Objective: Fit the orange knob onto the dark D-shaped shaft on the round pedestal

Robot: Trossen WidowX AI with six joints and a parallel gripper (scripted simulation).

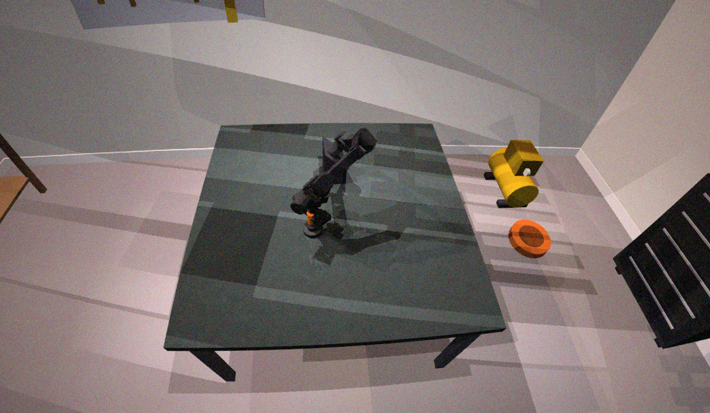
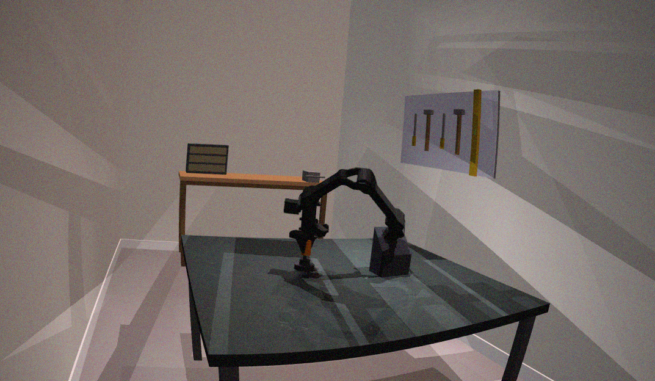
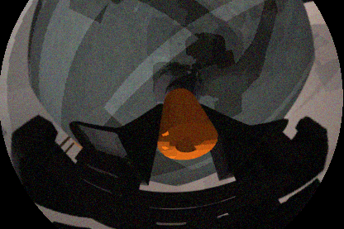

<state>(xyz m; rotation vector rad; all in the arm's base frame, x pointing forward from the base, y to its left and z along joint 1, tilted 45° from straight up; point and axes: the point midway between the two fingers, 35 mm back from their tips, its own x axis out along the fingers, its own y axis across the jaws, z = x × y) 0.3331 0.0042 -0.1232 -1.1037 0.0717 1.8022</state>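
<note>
Now: the orange knob 2 cm above my gripper tip. The rest, counted from my gripper tip: round pedestal 4 cm below.
</note>
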